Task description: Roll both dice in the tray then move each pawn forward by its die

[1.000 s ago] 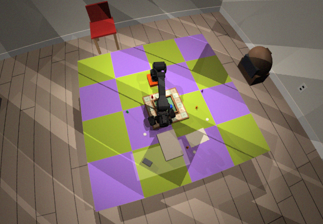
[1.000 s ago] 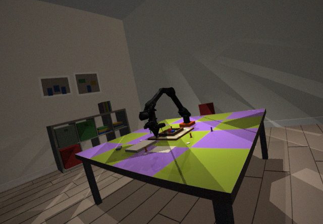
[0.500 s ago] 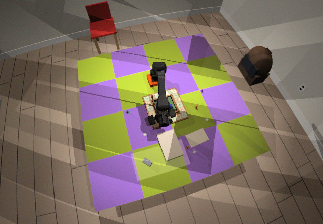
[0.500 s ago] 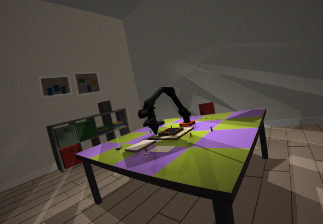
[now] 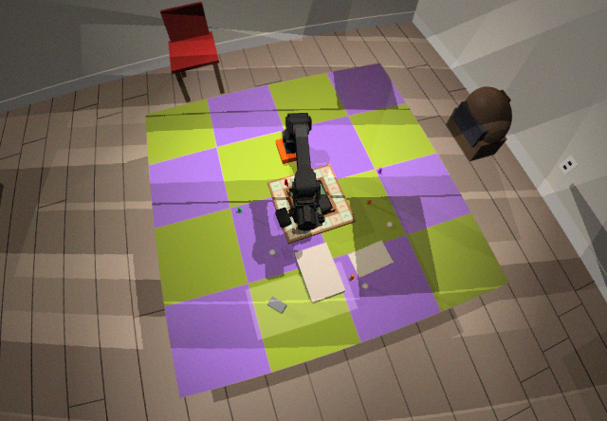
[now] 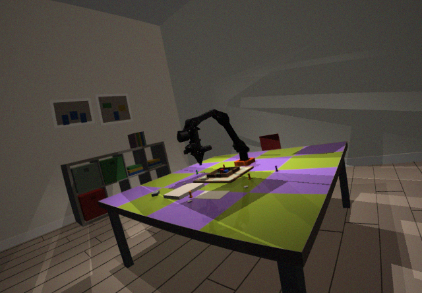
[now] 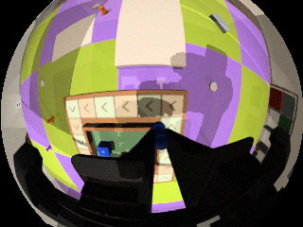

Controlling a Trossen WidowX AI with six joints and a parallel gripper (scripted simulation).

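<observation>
Now: gripper tip 12 cm past the green tray, 6 cm to the right of it and 11 cm above it. Round my gripper tip: red pawn 22 cm behind, 1 cm to the right, 9 cm below; then blue pawn 1 cm above; then cream card 18 cm ahead, 22 cm to the left, 11 cm below.
</observation>
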